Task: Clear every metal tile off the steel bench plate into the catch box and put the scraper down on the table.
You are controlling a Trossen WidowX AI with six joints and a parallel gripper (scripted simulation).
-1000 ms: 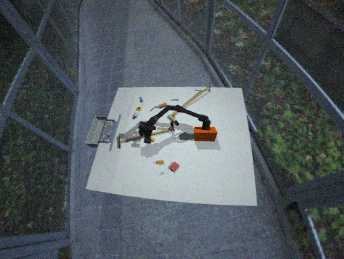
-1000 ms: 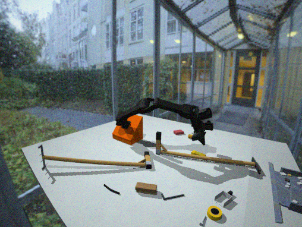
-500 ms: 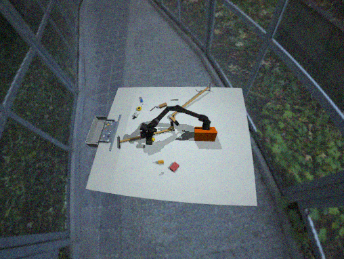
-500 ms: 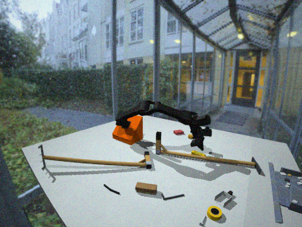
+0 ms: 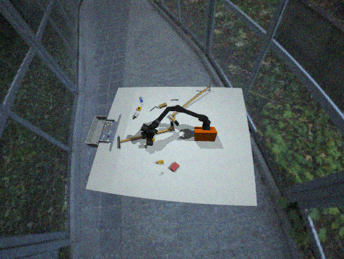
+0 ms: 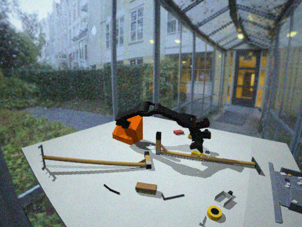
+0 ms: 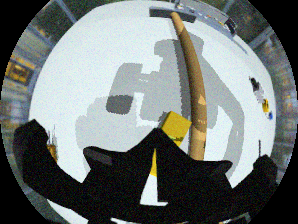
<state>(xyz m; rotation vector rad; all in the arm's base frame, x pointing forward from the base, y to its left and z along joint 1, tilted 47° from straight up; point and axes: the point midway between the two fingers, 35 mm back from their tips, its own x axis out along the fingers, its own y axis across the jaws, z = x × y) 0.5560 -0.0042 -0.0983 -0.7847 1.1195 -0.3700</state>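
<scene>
The long scraper lies 50 mm to the right of my gripper tip, 40 mm above it and 30 mm ahead of it. Also, from my gripper tip: yellow block (20 mm behind, 10 mm to the right, 10 mm below); then red block (280 mm behind, 260 mm to the left, 10 mm below); then metal bracket (290 mm to the right, 190 mm ahead, 10 mm below).
</scene>
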